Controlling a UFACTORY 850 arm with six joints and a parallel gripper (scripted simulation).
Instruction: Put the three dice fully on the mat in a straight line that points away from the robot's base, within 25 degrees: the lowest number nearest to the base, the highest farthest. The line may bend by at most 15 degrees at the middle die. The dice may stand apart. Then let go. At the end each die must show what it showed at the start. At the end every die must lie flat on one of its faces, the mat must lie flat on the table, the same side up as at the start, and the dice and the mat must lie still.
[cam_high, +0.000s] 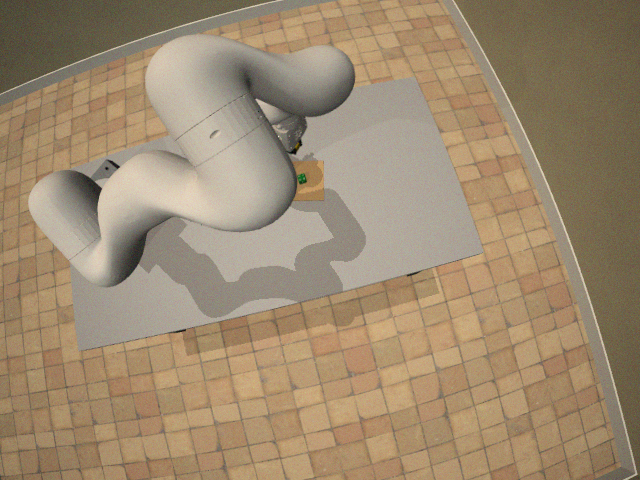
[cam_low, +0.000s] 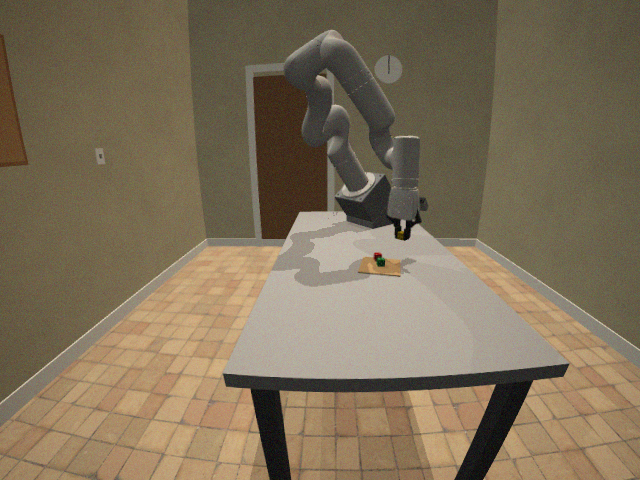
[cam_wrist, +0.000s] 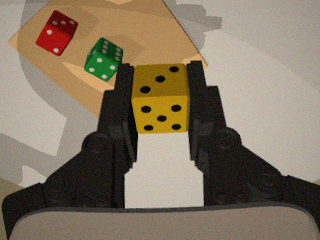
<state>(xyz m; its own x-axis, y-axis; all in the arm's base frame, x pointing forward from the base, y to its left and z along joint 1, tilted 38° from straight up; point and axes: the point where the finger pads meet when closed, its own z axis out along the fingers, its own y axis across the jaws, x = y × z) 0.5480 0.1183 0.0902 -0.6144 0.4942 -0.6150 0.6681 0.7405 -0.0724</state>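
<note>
The green die lies 7 cm to the right of my hand and 11 cm below it. Round my hand: red die (5 cm behind, 7 cm to the right, 11 cm below); yellow die (1 cm below); mat (7 cm to the right, 12 cm below).
</note>
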